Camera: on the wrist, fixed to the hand. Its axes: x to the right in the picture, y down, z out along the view.
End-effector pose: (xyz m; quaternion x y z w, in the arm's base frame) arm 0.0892 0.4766 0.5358 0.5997 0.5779 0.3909 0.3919
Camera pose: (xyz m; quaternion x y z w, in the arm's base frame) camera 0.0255 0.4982 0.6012 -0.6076 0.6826 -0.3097 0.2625
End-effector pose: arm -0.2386 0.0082 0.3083 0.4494 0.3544 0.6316 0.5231
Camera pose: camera -0.3308 0.0235 0.3155 -0.4231 0.5661 -0.4500 0.5460
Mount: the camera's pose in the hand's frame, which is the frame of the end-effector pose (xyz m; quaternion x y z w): 0.0209 0.0351 -0.0844 0.0503 0.1676 -0.9845 0.0119
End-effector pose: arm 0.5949 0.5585 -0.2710 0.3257 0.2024 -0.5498 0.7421
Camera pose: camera 0.6396 0.6102 -0.3352 0.0659 -0.4198 0.6927 0.5827
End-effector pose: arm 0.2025 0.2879 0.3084 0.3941 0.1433 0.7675 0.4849
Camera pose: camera 0.1130 0.3024 0.2846 -0.2406 0.5096 -0.4094 0.7175
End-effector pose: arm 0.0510 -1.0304 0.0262 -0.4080 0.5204 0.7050 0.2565
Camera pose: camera 0.0382 -1.1228 0.0164 -0.6224 -0.3170 -0.3387 0.6304
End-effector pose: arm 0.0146 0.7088 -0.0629 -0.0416 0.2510 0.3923 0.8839
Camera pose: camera -0.0333 0.7242 -0.1420 -0.2689 0.1299 -0.8852 0.3568
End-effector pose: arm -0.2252 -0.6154 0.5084 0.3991 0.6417 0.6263 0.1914
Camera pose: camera -0.2913 -0.6583 0.5593 -0.7224 0.4641 -0.1464 0.4913
